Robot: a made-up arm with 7 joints.
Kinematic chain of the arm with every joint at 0, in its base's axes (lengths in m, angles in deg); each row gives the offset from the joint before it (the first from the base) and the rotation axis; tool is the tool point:
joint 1: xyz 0 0 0.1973 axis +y
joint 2: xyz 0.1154 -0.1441 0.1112 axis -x
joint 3: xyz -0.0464 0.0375 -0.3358 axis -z
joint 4: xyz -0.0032 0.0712 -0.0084 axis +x
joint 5: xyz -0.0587 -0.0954 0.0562 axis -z
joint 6: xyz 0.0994 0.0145 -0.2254 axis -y
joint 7: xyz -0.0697 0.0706 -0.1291 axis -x
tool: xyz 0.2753 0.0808 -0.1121
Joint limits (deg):
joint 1: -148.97..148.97
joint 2: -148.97..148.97
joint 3: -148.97..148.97
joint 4: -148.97..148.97
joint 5: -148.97..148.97
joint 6: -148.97..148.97
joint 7: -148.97..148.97
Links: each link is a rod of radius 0.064 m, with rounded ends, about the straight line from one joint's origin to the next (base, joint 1, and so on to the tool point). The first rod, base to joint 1, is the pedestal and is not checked.
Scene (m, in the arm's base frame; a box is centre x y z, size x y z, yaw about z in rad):
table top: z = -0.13
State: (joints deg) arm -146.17 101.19 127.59 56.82 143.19 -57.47 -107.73
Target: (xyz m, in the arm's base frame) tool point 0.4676 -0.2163 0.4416
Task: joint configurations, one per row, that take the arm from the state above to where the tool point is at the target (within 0.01 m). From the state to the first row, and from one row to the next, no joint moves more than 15 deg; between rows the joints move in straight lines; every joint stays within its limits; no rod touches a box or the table.
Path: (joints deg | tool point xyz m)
1: -143.67 90.30 127.45 41.90 141.87 -51.15 -109.19 | -0.1357 -0.9806 0.3049
2: -141.18 79.41 127.31 26.98 140.56 -44.83 -110.65 | 0.1049 -0.8912 0.4330
3: -138.68 68.52 127.17 12.07 139.24 -38.51 -112.11 | 0.3077 -0.7076 0.5032
4: -136.18 57.62 127.03 -2.85 137.92 -32.19 -113.57 | 0.4362 -0.4664 0.5036
5: -133.68 46.73 126.90 -17.77 136.61 -25.87 -115.03 | 0.4676 -0.2163 0.4416

